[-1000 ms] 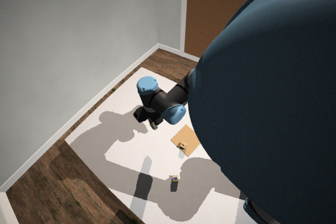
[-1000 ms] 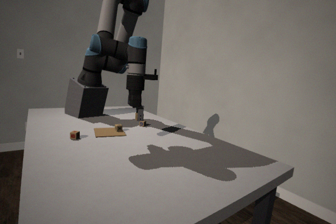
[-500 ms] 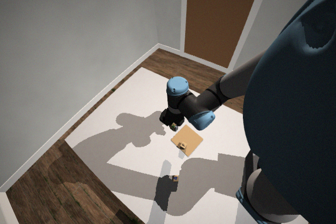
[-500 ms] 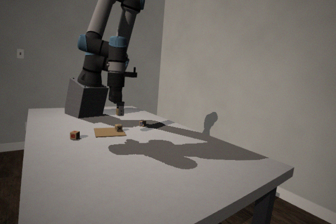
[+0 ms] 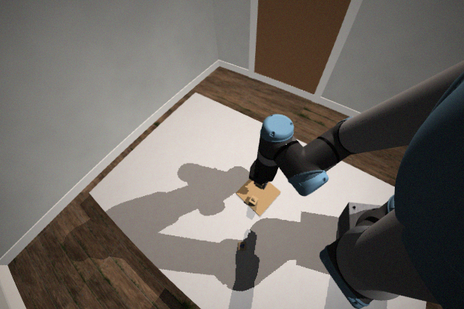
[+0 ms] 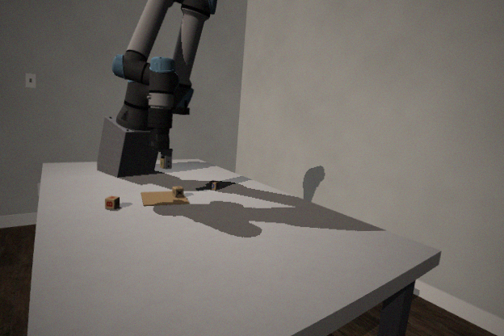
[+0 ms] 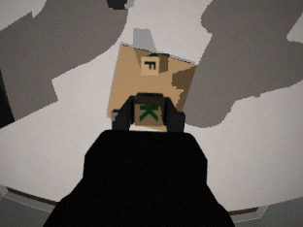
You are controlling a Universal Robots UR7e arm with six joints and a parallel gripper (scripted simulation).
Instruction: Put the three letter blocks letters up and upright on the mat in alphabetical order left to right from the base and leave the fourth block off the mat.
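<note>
Right now my hand is 120 mm above the tan mat. Round my hand: block 160 mm to the right, 110 mm below, 50 mm ahead.
</note>
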